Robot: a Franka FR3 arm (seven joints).
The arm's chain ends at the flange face. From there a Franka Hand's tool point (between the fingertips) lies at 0.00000 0.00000 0.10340 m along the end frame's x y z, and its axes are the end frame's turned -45 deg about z.
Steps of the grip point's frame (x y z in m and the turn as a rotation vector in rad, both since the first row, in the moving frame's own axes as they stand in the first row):
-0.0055 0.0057 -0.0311 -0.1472 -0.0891 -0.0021
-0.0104 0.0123 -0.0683 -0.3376 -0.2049 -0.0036
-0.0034 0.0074 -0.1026 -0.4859 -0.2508 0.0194
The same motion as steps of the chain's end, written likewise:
-0.0041 -0.0093 -0.0296 -0.1671 0.0411 -0.0021
-0.0082 -0.0226 -0.0603 -0.3836 0.0938 -0.0036
-0.0130 -0.0437 -0.0875 -0.5209 0.1662 0.0194

